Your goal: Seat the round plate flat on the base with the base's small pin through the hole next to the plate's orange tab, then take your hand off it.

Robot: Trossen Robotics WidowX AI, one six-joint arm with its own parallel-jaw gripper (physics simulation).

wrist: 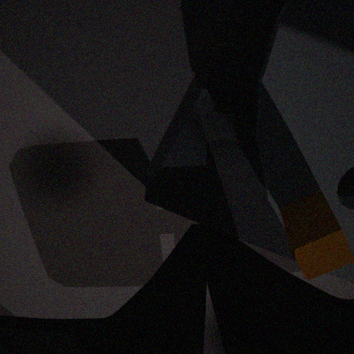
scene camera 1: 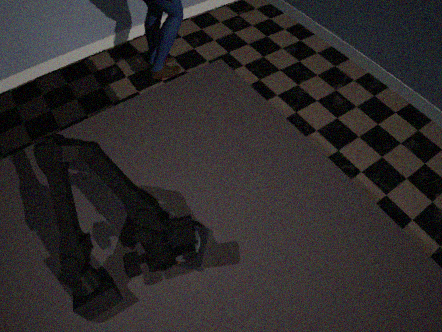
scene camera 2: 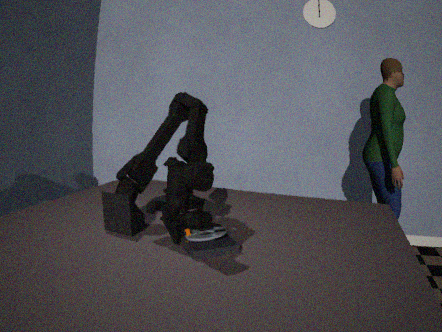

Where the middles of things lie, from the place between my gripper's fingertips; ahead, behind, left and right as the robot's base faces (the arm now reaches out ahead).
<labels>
I see my gripper 7 cm short of the round grey plate (wrist: 297,123), 4 cm to the right of it and 3 cm below it. Also, from my hand: dark square base (wrist: 207,168) 7 cm ahead, 4 cm to the left, 1 cm above.
</labels>
